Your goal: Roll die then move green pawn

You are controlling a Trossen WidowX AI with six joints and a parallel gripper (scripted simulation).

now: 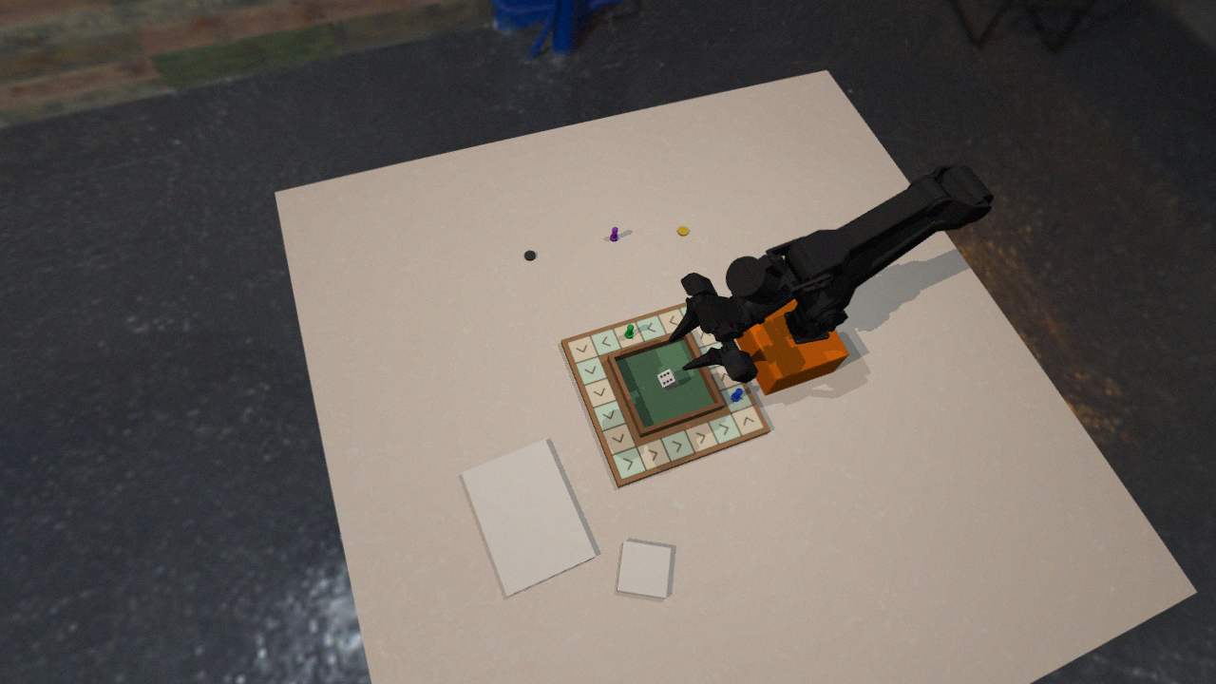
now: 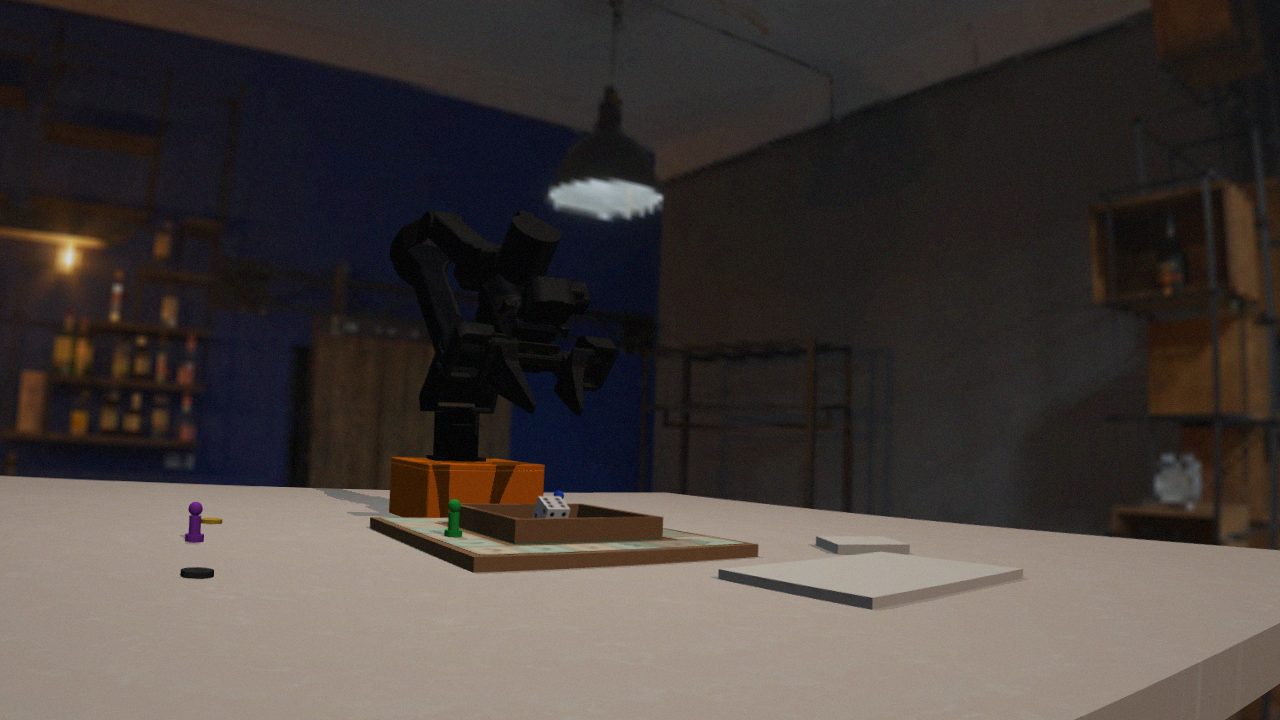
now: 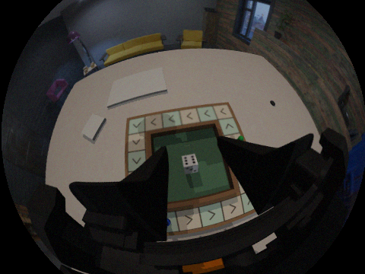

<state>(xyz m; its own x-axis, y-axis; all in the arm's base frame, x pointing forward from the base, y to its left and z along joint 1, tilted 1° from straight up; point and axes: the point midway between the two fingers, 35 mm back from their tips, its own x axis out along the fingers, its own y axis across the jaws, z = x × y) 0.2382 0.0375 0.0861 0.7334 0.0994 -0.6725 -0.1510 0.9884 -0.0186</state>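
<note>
The green pawn lies 4 cm ahead of my gripper tip, 11 cm to the right of it and 10 cm below it. The rest, counted from my gripper tip: purple pawn 2 cm ahead, 33 cm to the right, 12 cm below; white die 6 cm below; blue pawn 12 cm behind, 5 cm to the left, 10 cm below.
</note>
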